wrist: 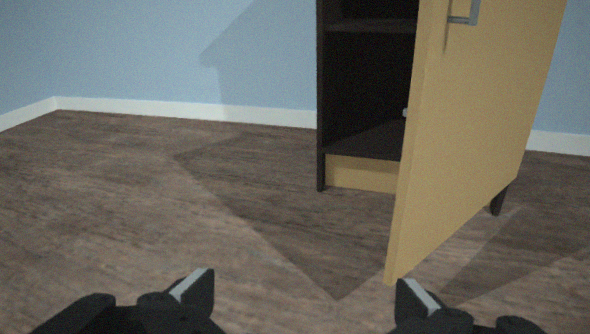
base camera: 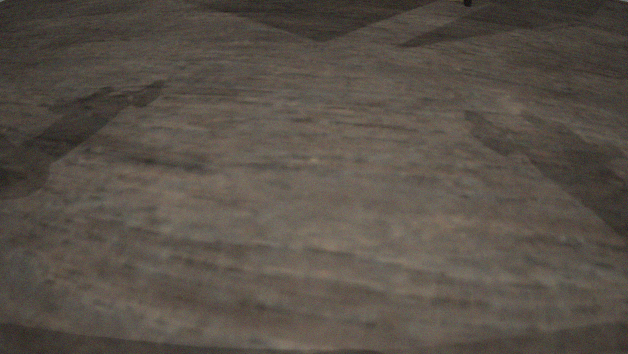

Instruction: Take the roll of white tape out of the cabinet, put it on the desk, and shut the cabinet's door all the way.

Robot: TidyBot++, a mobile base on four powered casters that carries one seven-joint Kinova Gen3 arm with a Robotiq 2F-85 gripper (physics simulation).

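Frame: origin at the arm's base, x right, y back, z down, level; centimetres.
Seen in the pictures: gripper, fingertip midpoint: [wrist: 303, 294].
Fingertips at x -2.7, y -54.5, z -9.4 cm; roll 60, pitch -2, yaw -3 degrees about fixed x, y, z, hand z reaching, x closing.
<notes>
Pixels of each thing's top centre, then the offset from my fingertips to it. "spot": a spot on its surface instead. Level surfaces: height alone.
- grey handle, surface spot: [wrist: 474, 12] spot: dz -10.6, dx +17.1, dy -30.6 cm
- small whitish piece, middle of its top: [wrist: 409, 109] dz +29.8, dx +31.7, dy -116.2 cm
- door's lower corner, surface spot: [wrist: 392, 280] spot: dz +32.4, dx +12.4, dy -30.7 cm
- floor, its level: dz +49.0 cm
- dark cabinet leg, surface spot: [wrist: 498, 201] spot: dz +43.5, dx +52.1, dy -73.1 cm
The cabinet [wrist: 321, 100] stands against the wall, right of centre in the wrist view, with a dark inside and a middle shelf. Its light wood door [wrist: 475, 115] stands wide open toward the camera and hides the right part of the inside; a grey handle [wrist: 474, 12] is on its face. A small whitish piece [wrist: 405, 112], perhaps the roll of white tape, shows at the door's edge above the cabinet's bottom board; the door hides the rest. My gripper [wrist: 303, 294] is open and empty, in front of the cabinet and apart from the door. The desk does not show in either view.
The door's lower corner [wrist: 392, 280] juts out over the floor [wrist: 125, 210] [base camera: 310, 200], near the right fingertip in the wrist view. A dark cabinet leg [wrist: 498, 201] stands behind the door. A blue wall [wrist: 150, 50] with a white baseboard [wrist: 150, 107] runs behind the cabinet.
</notes>
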